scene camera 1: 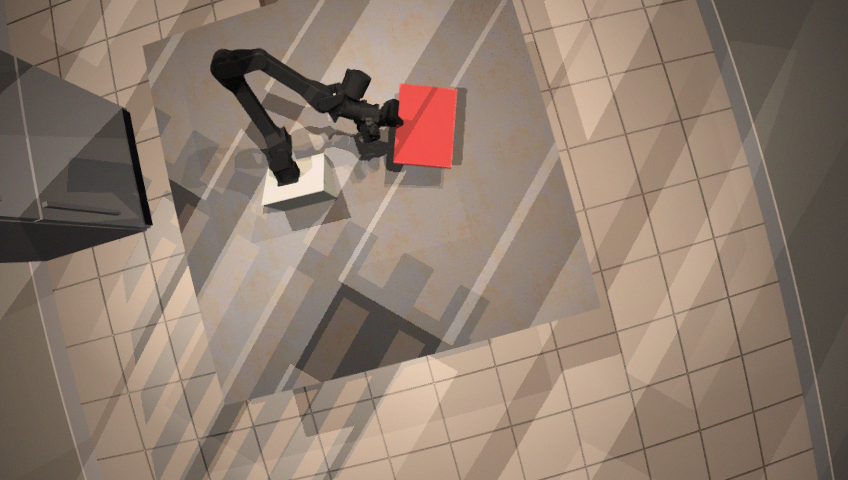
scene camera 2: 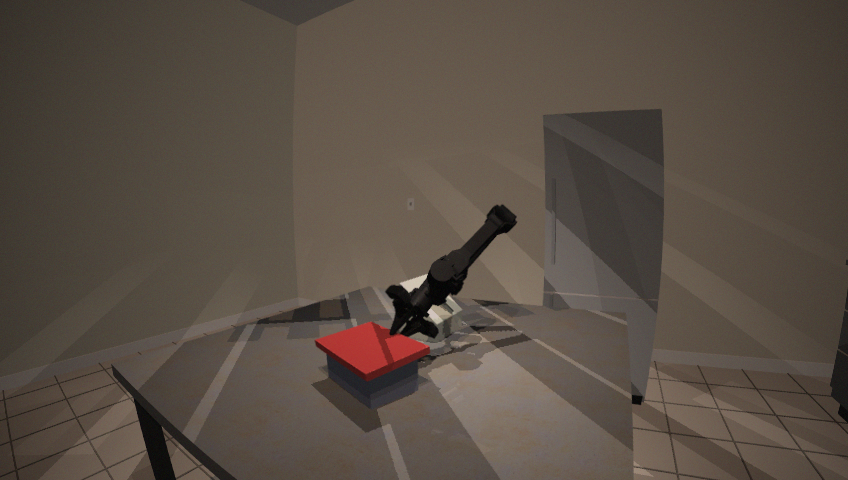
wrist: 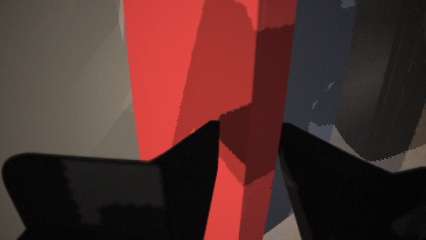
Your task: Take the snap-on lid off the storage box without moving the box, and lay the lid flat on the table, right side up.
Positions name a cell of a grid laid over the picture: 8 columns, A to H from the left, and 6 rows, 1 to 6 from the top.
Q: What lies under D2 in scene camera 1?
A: The gripper.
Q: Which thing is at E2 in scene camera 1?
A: A lid.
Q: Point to a lid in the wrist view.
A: D2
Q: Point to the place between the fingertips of the gripper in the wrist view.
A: E4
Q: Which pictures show the gripper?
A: Scene camera 1, scene camera 2 and the wrist view: all of them.
